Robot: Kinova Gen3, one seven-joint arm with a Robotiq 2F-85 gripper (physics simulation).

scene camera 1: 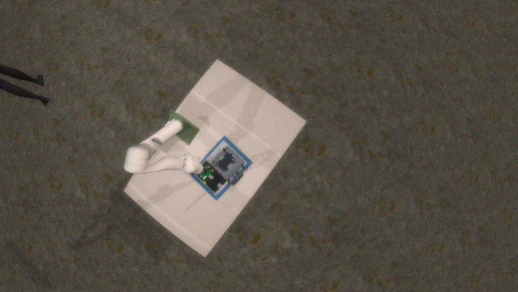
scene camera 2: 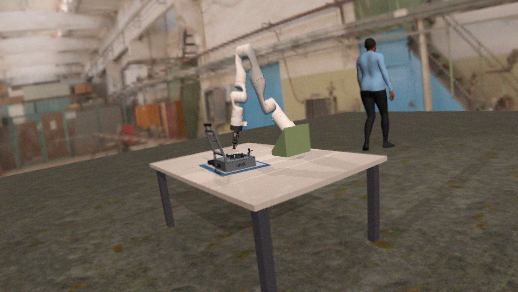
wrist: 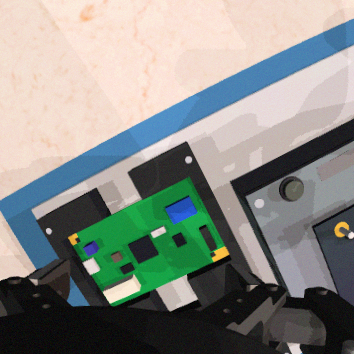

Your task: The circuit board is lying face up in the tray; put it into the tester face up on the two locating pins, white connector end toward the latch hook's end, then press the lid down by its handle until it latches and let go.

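Places are measured from the arm's base along level axes (x back, y up, z left), in metres.
Pixels of known places: gripper, fingertip midpoint: (scene camera 2: pixel 234 148) (wrist: pixel 147 279); arm's base at its link origin: (scene camera 1: pixel 178 125) (scene camera 2: pixel 292 135).
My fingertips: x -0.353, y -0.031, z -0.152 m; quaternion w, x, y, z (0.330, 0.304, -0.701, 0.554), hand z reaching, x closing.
Observation:
Ahead of a thing's pixels: the offset from my fingertips to its middle. Level surfaces: height alone.
The green circuit board @[dx -0.004, dy -0.064, dz -0.012 m] (wrist: pixel 147 239) (scene camera 1: pixel 206 174) lies face up in the black tray (wrist: pixel 168 168) (scene camera 1: pixel 216 181), its white connector @[dx -0.021, dy -0.064, dz -0.050 m] (wrist: pixel 121 289) at the lower left in the wrist view. My gripper (wrist: pixel 147 279) (scene camera 2: pixel 234 145) (scene camera 1: pixel 202 170) is open and empty, hanging a little above the board with a finger on each side of it. The grey tester (wrist: pixel 281 228) (scene camera 1: pixel 228 161) (scene camera 2: pixel 235 164) stands beside the tray; one locating pin @[dx -0.048, dy -0.013, dz +0.110 m] (wrist: pixel 345 232) shows. Its lid @[dx -0.207, dy +0.078, dz +0.134 m] (scene camera 2: pixel 214 141) stands open with the handle @[dx -0.230, dy +0.181, dz +0.132 m] (scene camera 2: pixel 207 125) on top. The latch hook @[dx -0.026, dy +0.004, dz +0.214 m] (scene camera 2: pixel 249 149) is at the tester's far end.
Tray and tester sit on a blue-edged mat @[dy -0.085 m] (wrist: pixel 211 98) (scene camera 1: pixel 216 196) (scene camera 2: pixel 261 165) on the pale table @[dy -0.087 m] (scene camera 1: pixel 173 210) (scene camera 2: pixel 282 181). The arm's green base wedge (scene camera 2: pixel 291 141) (scene camera 1: pixel 187 131) stands at the table's edge. A person (scene camera 2: pixel 373 94) walks behind the table.

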